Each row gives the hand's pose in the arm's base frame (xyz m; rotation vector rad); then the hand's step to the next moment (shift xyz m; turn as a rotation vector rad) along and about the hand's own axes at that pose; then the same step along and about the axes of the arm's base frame.
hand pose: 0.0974 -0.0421 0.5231 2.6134 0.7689 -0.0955
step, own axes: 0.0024 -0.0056 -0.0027 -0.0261 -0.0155 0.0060
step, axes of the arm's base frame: -0.0011 0.0066 0.0000 -0.0300 -0.0038 -0.0065
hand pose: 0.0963 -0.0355 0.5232 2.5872 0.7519 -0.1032
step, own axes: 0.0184 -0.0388 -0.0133 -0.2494 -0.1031 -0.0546
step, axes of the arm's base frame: -0.0054 0.0441 -0.0068 -0.2687 -0.0214 0.0560
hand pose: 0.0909 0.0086 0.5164 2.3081 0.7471 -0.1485
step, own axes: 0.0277 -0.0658 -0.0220 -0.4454 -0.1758 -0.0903
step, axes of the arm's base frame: -0.0156 0.0664 -0.0305 -0.4746 -0.0478 0.0994
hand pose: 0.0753 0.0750 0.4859 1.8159 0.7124 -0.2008
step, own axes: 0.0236 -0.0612 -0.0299 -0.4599 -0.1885 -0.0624
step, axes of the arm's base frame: -0.0214 0.0480 -0.0494 -0.4876 -0.0760 0.0858
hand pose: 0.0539 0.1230 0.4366 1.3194 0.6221 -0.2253
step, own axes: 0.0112 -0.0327 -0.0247 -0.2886 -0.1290 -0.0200
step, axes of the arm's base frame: -0.0143 0.0172 -0.0361 -0.3056 -0.0686 0.0471
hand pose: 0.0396 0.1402 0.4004 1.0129 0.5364 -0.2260
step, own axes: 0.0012 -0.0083 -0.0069 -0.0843 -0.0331 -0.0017
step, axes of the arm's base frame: -0.0047 0.0016 -0.0097 -0.0860 -0.0212 0.0189
